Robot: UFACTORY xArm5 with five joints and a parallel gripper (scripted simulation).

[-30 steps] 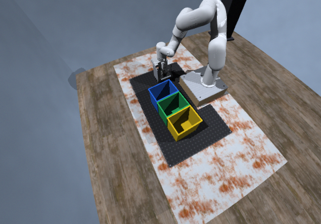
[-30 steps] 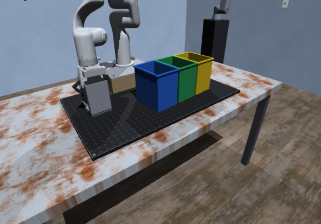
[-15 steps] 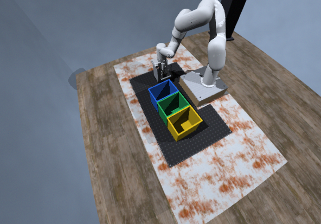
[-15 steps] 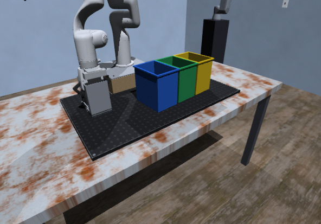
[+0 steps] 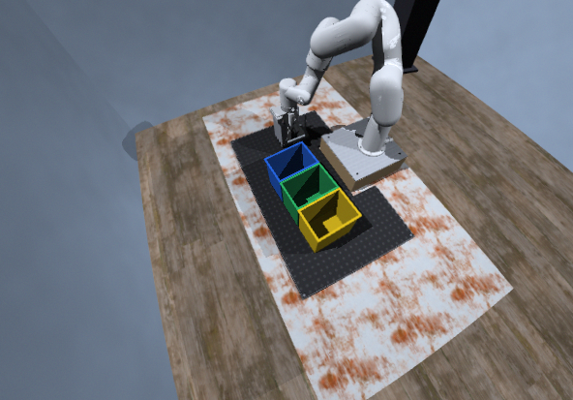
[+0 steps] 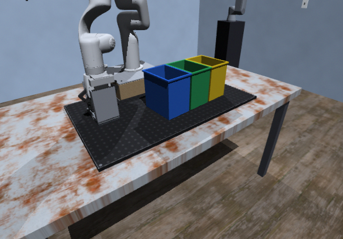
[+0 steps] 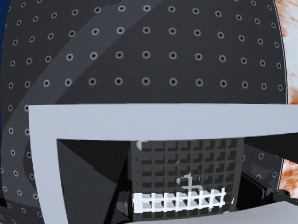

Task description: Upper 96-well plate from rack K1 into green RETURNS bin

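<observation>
Right now the white 96-well plate is 10 mm below my hand. Round my hand: blue bin (70 mm ahead, 280 mm to the left, 40 mm above); then green bin (30 mm ahead, 410 mm to the left, 40 mm above); then yellow bin (530 mm to the left, 40 mm above).
</observation>
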